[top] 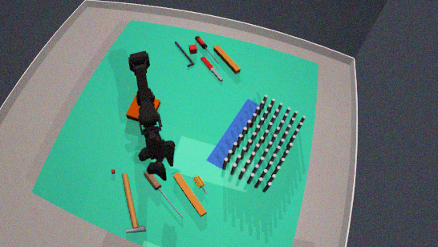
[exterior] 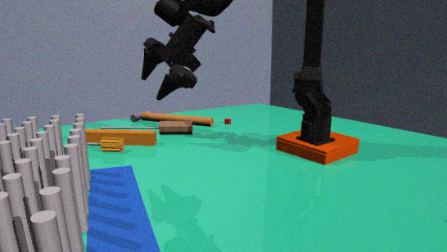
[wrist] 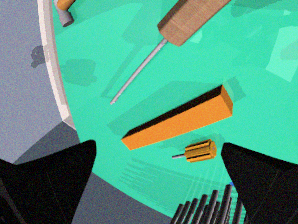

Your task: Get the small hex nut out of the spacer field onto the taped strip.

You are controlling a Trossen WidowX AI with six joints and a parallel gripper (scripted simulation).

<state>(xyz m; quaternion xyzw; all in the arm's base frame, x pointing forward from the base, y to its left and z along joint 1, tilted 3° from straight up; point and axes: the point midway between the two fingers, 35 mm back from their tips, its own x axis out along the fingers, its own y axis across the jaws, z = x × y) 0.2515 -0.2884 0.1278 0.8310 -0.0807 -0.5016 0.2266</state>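
My gripper tip is 1 cm short of the hook tool, 8 cm to the left of it and 12 cm above it. From my gripper tip the other things lie so: yellow-handled tool 12 cm ahead, 4 cm to the left, 12 cm below; then blue taped strip 18 cm ahead, 35 cm to the left, 13 cm below; then red cube 28 cm behind, 7 cm to the right, 12 cm below.
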